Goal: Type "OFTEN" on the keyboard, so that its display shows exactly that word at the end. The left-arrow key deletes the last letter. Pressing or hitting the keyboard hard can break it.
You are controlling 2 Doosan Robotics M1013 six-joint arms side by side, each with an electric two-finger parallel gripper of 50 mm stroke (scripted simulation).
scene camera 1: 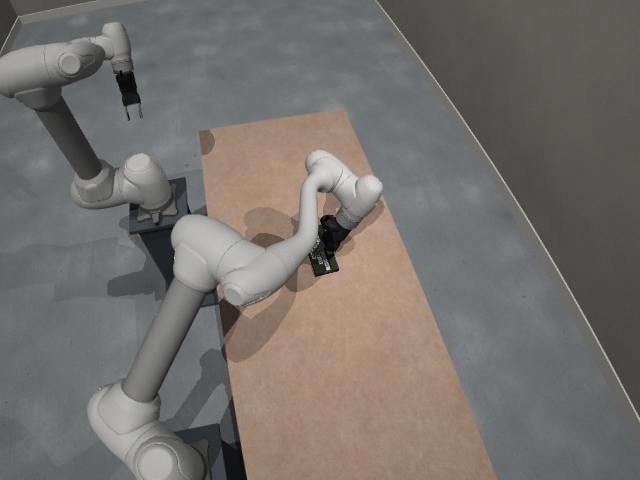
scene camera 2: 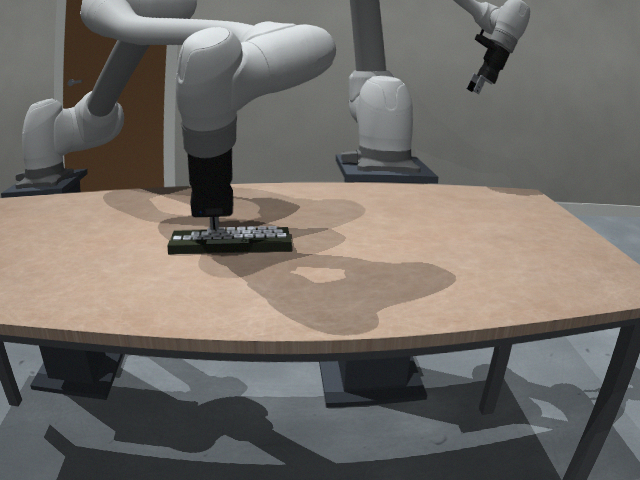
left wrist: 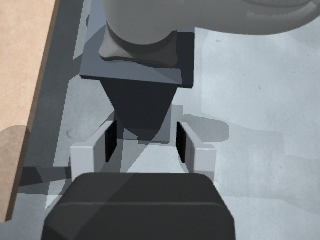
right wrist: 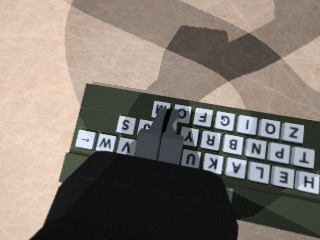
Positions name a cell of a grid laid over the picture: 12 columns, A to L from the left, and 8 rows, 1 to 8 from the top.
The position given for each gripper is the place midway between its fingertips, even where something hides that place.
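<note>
The left gripper (scene camera 2: I2) is visible here, and the left wrist view (left wrist: F5) shows it too. So it is with the right gripper (scene camera 2: E4), which the right wrist view (right wrist: G5) likewise shows.
</note>
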